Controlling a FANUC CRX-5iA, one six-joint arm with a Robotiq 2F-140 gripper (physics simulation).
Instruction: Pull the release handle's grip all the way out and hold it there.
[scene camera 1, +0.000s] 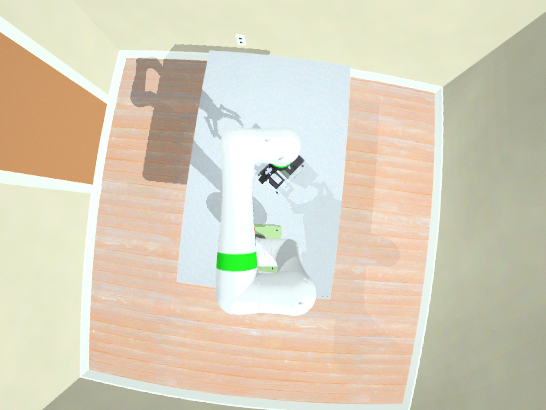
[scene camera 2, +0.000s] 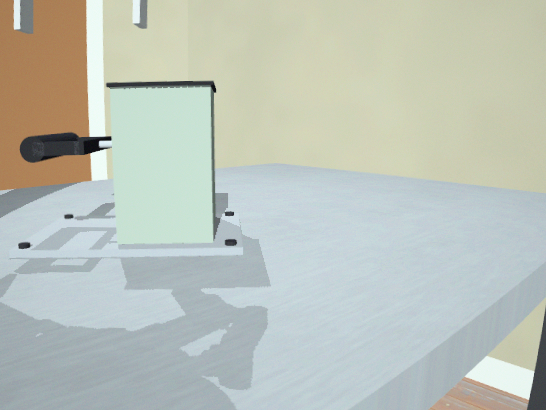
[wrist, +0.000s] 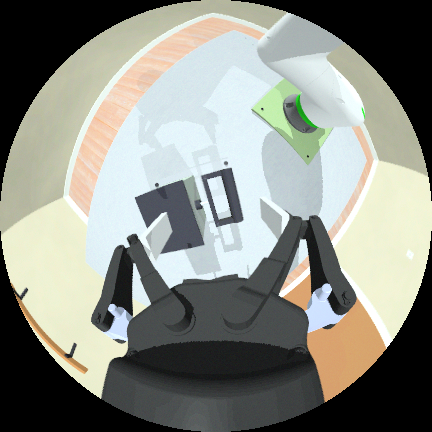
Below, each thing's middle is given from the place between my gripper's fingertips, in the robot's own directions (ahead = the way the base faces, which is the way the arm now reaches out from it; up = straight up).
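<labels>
Base plate (wrist: 196, 171): my hand 230 mm above it, 50 mm short of it, 10 mm to the left of it.
</labels>
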